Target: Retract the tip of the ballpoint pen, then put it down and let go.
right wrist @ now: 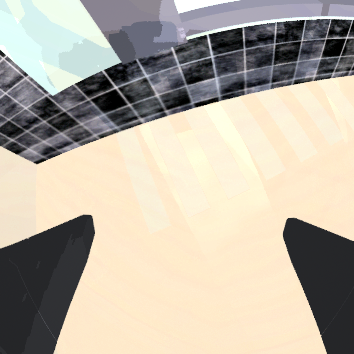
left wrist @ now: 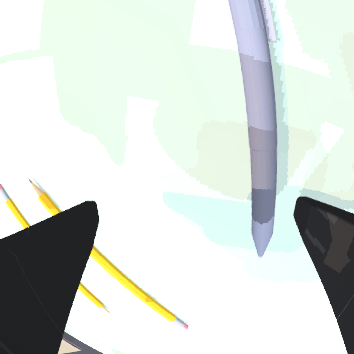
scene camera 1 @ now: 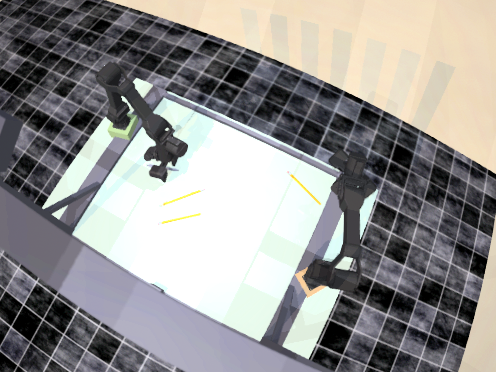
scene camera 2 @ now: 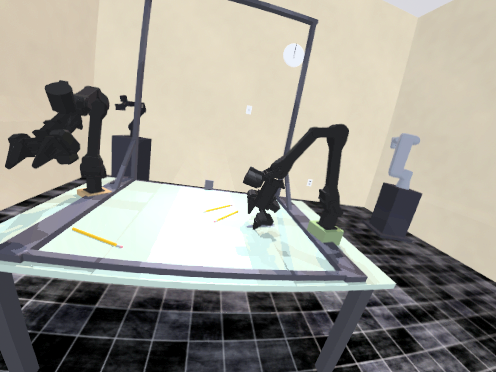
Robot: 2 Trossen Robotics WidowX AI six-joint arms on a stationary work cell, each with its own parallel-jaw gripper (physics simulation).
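The ballpoint pen, lavender-grey, lies on the table below my left gripper. In the left wrist view it runs down from the top edge to a pointed end between the fingertips, nearer the right-hand finger. Its other end is out of that view, and I cannot tell whether a thin writing tip sticks out. My left gripper is open, low over the pen, and hides much of it in both scene views. My right gripper is open and empty, raised near the table's side edge.
Two yellow pencils lie close to the left gripper. Another pencil lies nearer the right arm. A dark frame edges the table, with upright posts at its far side.
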